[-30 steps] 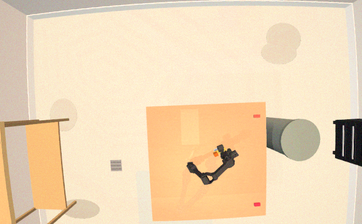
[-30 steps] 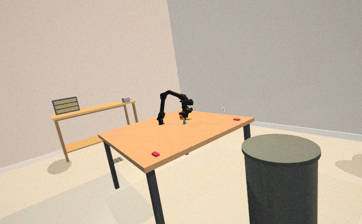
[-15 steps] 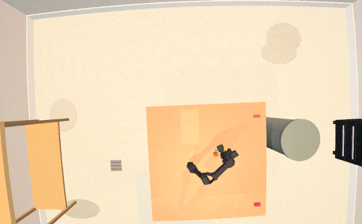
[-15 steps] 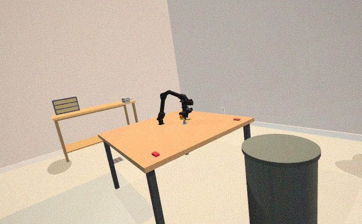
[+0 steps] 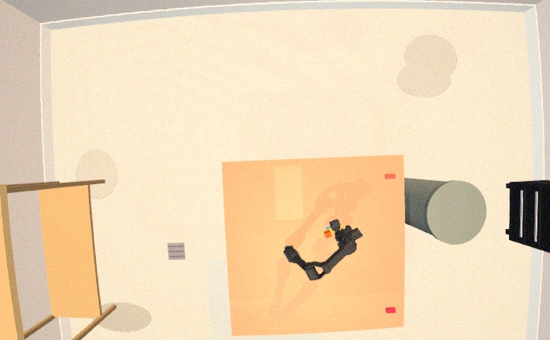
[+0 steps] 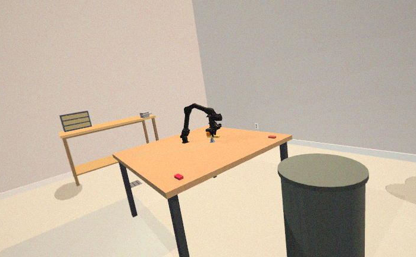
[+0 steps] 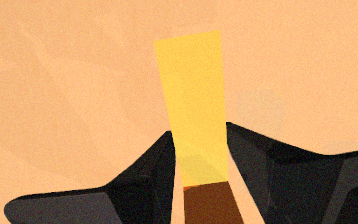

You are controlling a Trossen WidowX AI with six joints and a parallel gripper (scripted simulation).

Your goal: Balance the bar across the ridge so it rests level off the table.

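Now: the yellow bar 3 cm behind my gripper tip, 1 cm to the right of it and 1 cm above it.
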